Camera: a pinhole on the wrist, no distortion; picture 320 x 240 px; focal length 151.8 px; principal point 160.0 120.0 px. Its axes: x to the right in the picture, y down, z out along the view. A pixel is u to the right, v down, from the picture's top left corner.
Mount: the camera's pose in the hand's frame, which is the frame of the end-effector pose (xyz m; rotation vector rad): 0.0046 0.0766 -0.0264 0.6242 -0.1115 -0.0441
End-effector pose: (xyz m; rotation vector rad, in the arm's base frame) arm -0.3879 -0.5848 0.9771 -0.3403 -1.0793 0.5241
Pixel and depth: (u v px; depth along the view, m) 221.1 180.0 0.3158
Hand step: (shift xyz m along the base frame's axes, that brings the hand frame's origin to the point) -0.2425 0.0438 0.2150
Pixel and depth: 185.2 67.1 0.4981
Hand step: -0.1571 -0.2799 0.3253
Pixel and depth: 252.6 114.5 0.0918
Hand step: -0.0312 0.0418 0.0506
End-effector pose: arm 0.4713 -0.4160 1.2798 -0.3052 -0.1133 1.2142
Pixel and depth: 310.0 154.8 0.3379
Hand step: 0.0980 0.3066 0.3077
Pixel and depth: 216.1 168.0 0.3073
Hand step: -0.0143 0.1159 0.2779
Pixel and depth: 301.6 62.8 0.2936
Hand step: 0.2265 0.1903 0.2033
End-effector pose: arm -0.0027 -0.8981 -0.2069 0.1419 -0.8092 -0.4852
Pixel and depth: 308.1 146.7 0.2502
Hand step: -0.0519 -0.1337 0.2817
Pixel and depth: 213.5 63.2 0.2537
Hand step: -0.1134 -0.1576 0.0844
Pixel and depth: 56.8 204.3 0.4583
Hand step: -0.5306 0.2304 0.0953
